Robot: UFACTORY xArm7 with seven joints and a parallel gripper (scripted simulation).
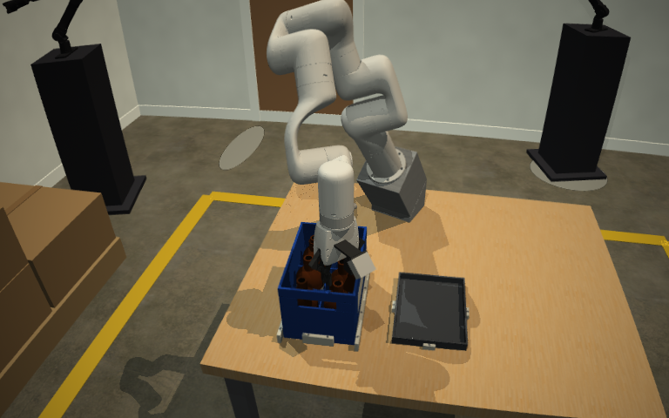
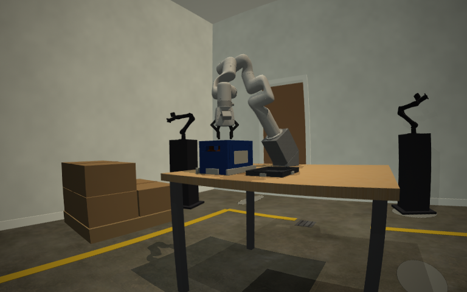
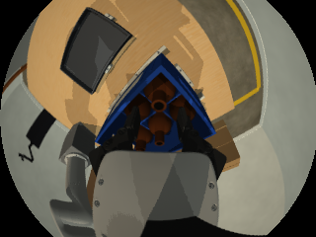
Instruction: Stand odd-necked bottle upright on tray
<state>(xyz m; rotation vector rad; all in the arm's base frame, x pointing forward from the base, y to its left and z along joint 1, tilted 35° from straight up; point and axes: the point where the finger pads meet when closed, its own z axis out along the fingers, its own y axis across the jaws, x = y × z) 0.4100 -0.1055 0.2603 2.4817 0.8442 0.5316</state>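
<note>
My gripper is now 190 mm past the brown bottle, 110 mm above it and 50 mm to the left of it. The rest, counted from my hand: glass bottle 110 mm below, 100 mm behind, 70 mm to the right; then dark tray 250 mm to the left, 190 mm below, 40 mm behind; then blue crate 120 mm below, 90 mm behind, 20 mm to the right.
</note>
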